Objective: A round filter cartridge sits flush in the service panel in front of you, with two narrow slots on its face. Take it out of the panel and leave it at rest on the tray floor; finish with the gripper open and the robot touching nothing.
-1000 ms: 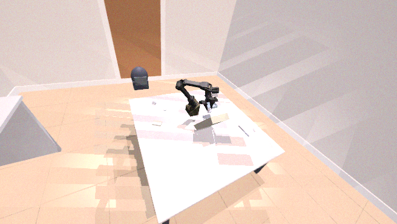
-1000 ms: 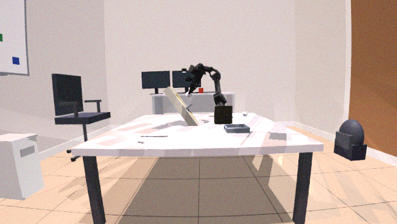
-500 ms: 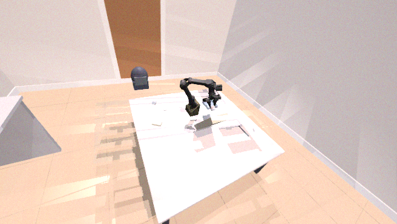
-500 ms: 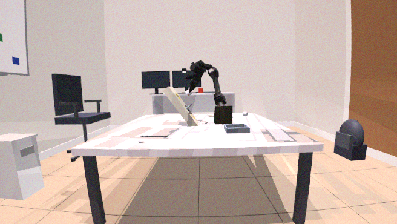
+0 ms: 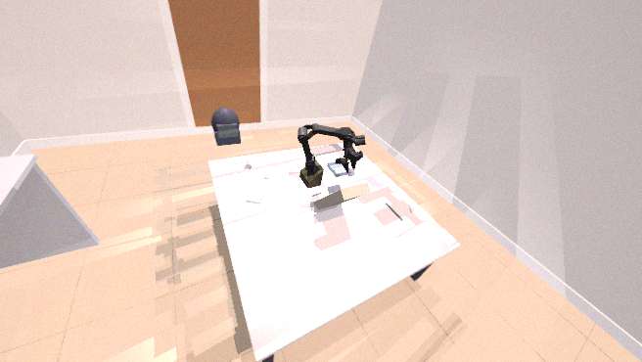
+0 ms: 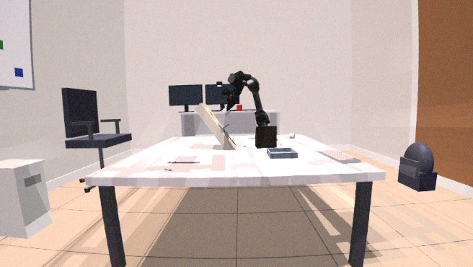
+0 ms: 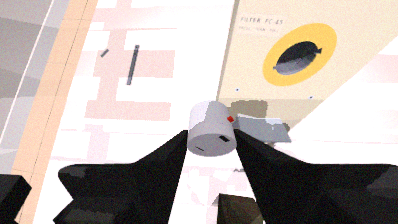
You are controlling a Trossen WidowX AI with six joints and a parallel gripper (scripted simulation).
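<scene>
My gripper tip is 32 cm past the grey tray, 25 cm above it and 18 cm to the right of it. Round my gripper tip: round filter cartridge (right at my gripper tip); then beige service panel (11 cm to the right, 11 cm below, 8 cm ahead).
</scene>
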